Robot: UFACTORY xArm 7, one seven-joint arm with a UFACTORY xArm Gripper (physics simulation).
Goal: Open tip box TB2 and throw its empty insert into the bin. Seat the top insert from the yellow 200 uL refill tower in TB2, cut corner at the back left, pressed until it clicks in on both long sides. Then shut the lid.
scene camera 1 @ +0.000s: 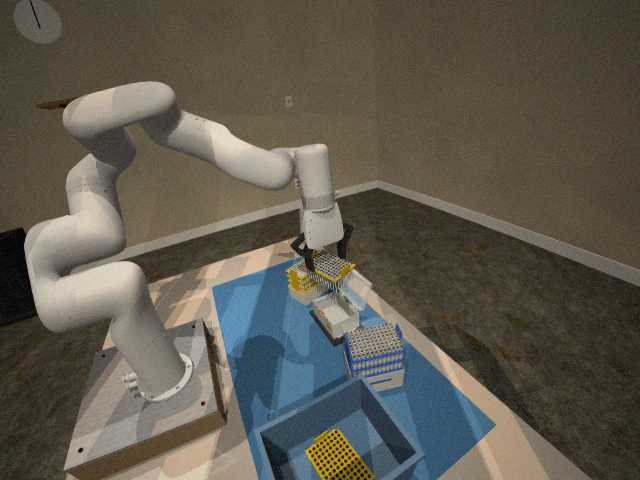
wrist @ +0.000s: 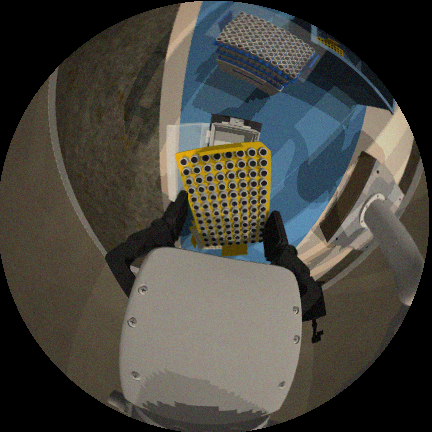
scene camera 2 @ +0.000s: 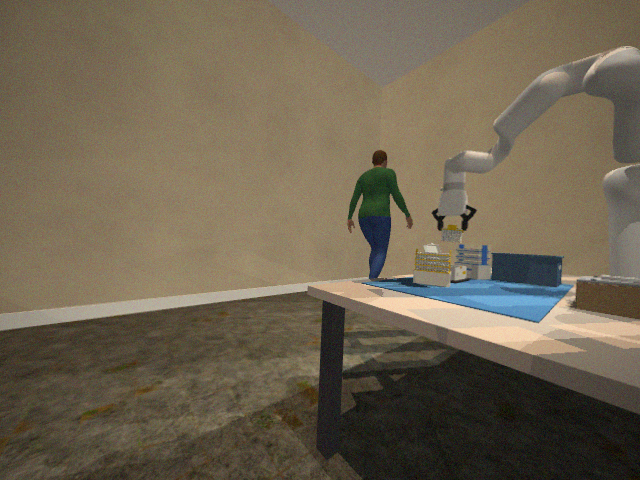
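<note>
My gripper [scene camera 1: 326, 261] [scene camera 2: 452, 227] [wrist: 228, 210] is shut on a yellow insert full of tips [scene camera 1: 336, 267] [scene camera 2: 451, 236] [wrist: 230, 185], fingers on its two long sides. The insert hangs in the air above and beside TB2, tips down; its upper right corner in the wrist view looks cut. TB2 [scene camera 1: 346, 327] [scene camera 2: 459, 273] [wrist: 232, 134] stands open and its interior looks empty, its clear lid [scene camera 1: 356, 290] [scene camera 2: 430, 248] [wrist: 186, 137] tilted back. The insert hides part of TB2 in the wrist view. The yellow refill tower [scene camera 1: 299, 281] [scene camera 2: 432, 263] stands beside TB2.
A blue tip tower [scene camera 1: 374, 356] [scene camera 2: 480, 271] [wrist: 265, 47] stands on TB2's other side. The blue-grey bin [scene camera 1: 315, 405] [scene camera 2: 524, 268] stands beyond it, with a yellow insert [scene camera 1: 338, 454] [wrist: 330, 45] inside. A person [scene camera 2: 379, 191] is behind the table.
</note>
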